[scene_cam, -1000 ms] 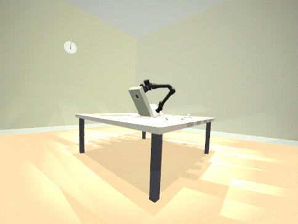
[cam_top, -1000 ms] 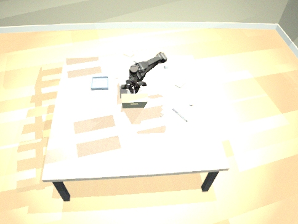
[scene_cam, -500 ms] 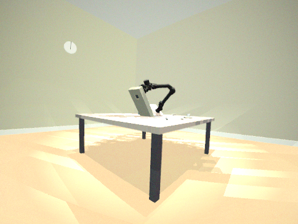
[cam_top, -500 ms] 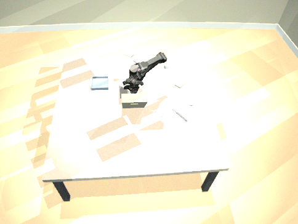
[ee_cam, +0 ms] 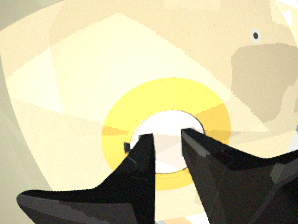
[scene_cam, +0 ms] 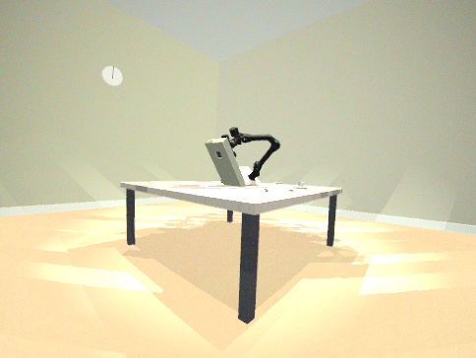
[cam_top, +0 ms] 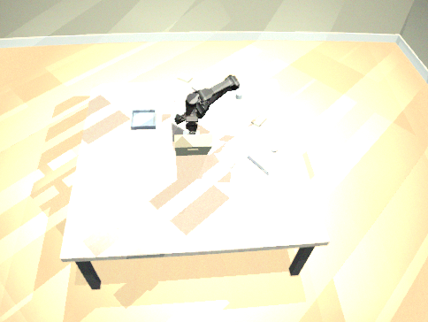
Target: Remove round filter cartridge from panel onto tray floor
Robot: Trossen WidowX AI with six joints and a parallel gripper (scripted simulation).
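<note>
Right now my gripper tip is 1 cm short of the round white filter cartridge and 1 cm above it. The rest, counted from my gripper tip: small white cylinder (64 cm behind, 32 cm to the left, 23 cm below); then grey-rimmed tray (40 cm behind, 30 cm to the right, 24 cm below); then service panel (4 cm behind, 8 cm below).
</note>
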